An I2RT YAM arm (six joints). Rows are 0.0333 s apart.
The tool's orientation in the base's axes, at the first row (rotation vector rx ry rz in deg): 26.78, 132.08, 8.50
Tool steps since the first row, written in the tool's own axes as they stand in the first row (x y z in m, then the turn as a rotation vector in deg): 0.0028, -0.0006, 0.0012, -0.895, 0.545, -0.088; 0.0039, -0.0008, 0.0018, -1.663, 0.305, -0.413; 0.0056, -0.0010, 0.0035, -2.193, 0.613, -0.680; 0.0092, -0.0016, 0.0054, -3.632, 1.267, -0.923; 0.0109, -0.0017, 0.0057, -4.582, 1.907, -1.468; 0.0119, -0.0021, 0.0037, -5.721, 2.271, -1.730; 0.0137, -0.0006, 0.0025, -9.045, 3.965, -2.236; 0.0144, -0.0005, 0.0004, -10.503, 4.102, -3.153; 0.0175, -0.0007, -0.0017, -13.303, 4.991, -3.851; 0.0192, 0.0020, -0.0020, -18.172, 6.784, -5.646; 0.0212, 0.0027, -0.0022, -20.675, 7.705, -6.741; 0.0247, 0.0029, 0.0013, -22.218, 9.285, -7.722
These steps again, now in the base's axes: -0.0011, 0.0005, -0.0029, 0.667, 0.172, 0.795; -0.0014, 0.0007, -0.0041, 0.858, -0.328, 1.478; -0.0014, 0.0011, -0.0064, 1.096, -0.232, 2.096; -0.0025, 0.0018, -0.0103, 2.032, -0.159, 3.391; -0.0034, 0.0023, -0.0117, 2.435, 0.096, 4.566; -0.0056, 0.0024, -0.0111, 3.082, 0.014, 5.602; -0.0072, 0.0045, -0.0111, 5.336, 0.352, 8.599; -0.0091, 0.0049, -0.0100, 5.656, -0.037, 10.252; -0.0126, 0.0060, -0.0107, 7.206, -0.241, 12.834; -0.0131, 0.0091, -0.0110, 9.559, -0.347, 17.794; -0.0144, 0.0105, -0.0120, 10.646, -0.396, 20.464; -0.0141, 0.0119, -0.0167, 11.388, 0.522, 22.572
